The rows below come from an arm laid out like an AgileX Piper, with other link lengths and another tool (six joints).
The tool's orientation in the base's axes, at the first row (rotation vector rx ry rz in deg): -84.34 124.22 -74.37
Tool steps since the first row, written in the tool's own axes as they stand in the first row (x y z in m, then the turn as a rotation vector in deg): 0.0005 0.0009 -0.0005 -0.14 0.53 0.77; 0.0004 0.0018 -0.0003 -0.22 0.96 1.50; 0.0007 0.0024 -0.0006 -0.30 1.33 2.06; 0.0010 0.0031 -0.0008 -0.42 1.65 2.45; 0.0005 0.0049 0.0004 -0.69 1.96 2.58; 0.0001 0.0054 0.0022 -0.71 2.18 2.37; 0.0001 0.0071 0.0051 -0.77 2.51 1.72
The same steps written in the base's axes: -0.0011 0.0000 -0.0002 0.19 -0.24 -0.89; -0.0015 0.0000 -0.0011 0.39 -0.52 -1.67; -0.0022 0.0000 -0.0013 0.53 -0.72 -2.30; -0.0029 -0.0001 -0.0016 0.61 -0.80 -2.81; -0.0031 -0.0001 -0.0038 0.62 -0.61 -3.20; -0.0022 -0.0007 -0.0054 0.36 -0.45 -3.25; -0.0015 -0.0021 -0.0084 -0.21 -0.01 -3.13
